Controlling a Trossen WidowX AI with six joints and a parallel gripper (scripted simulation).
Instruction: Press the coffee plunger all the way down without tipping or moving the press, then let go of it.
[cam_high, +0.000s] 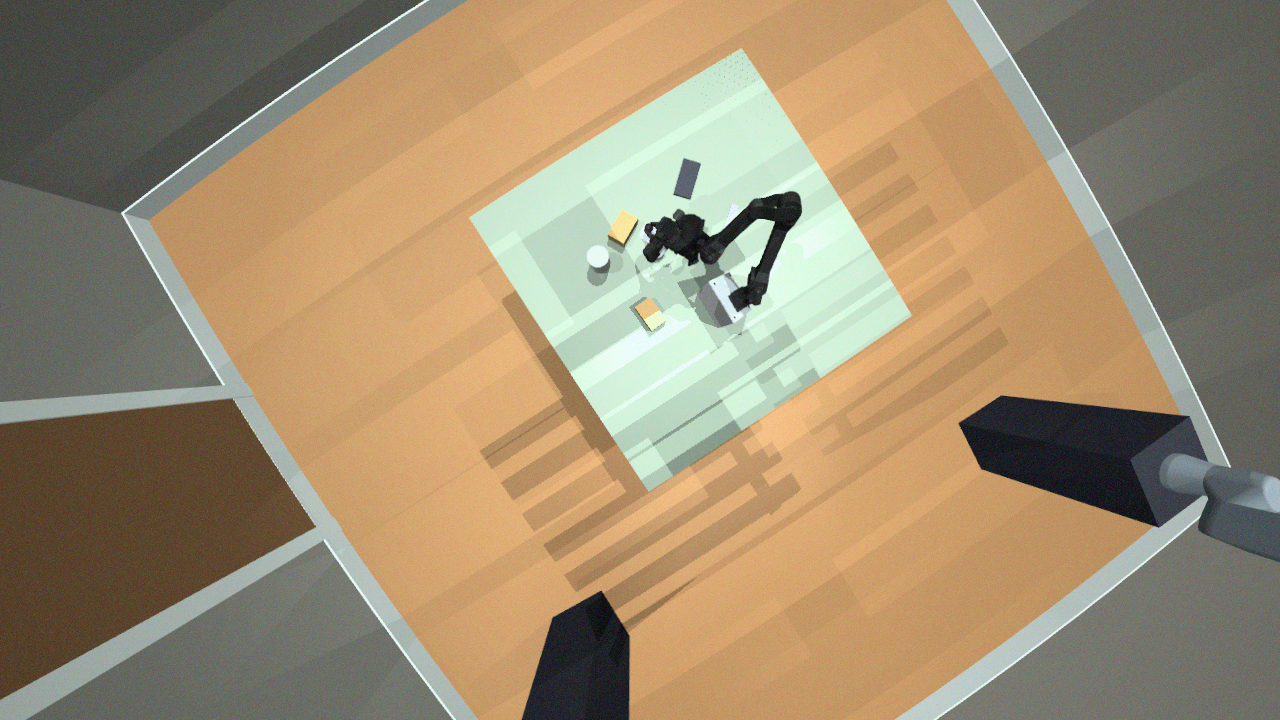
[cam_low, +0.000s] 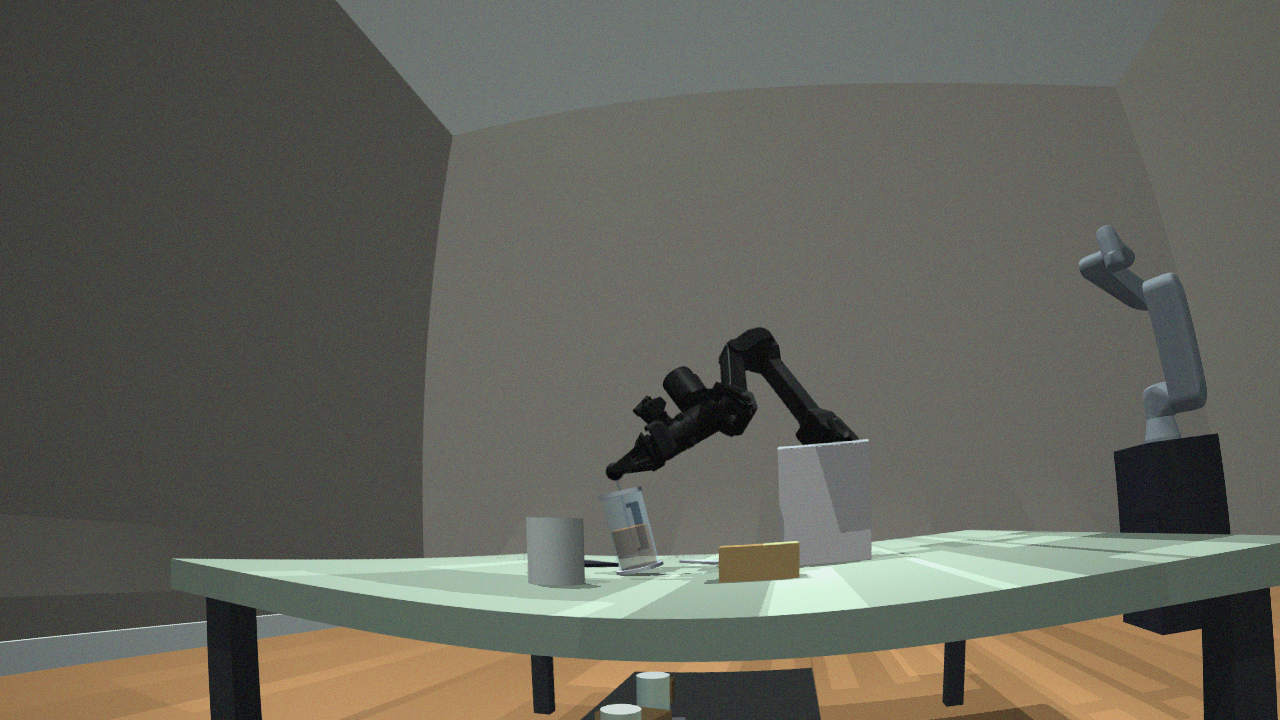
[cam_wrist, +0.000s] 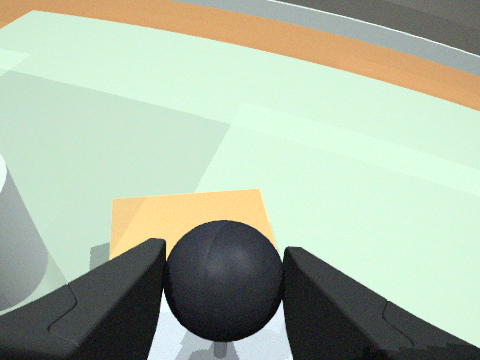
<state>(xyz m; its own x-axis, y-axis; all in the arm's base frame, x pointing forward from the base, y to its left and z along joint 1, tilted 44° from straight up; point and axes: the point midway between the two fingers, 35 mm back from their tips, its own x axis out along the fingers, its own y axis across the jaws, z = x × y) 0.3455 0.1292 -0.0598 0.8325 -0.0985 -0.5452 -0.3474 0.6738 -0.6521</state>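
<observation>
The coffee press is 80 mm below my gripper tip, 30 mm to the right of it and 20 mm behind it. Round my gripper tip: dark slab (270 mm to the right, 170 mm below, 140 mm ahead).
</observation>
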